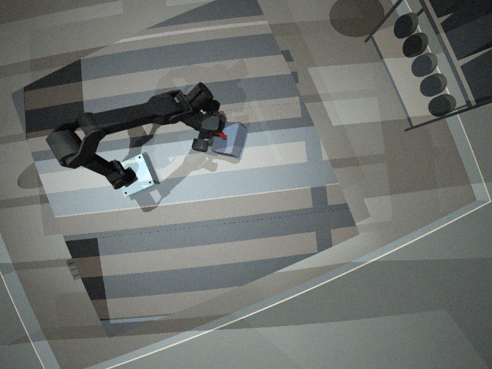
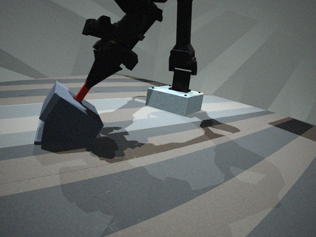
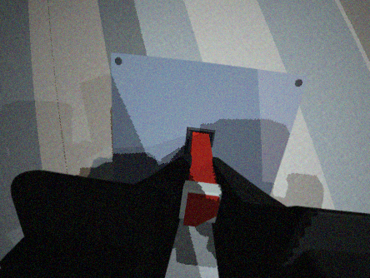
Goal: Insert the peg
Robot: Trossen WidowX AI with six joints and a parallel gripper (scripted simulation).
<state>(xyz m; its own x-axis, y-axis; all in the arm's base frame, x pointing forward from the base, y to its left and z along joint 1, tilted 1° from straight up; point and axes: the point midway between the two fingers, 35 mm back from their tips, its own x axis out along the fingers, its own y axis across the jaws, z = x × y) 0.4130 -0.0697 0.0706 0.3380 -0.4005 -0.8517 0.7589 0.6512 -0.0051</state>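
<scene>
The sloped panel lies 20 mm ahead of my gripper tip, 20 mm to the right of it and 50 mm below it. The rest, counted from my gripper tip: red peg 10 mm behind, 10 mm to the left, 10 mm above.
</scene>
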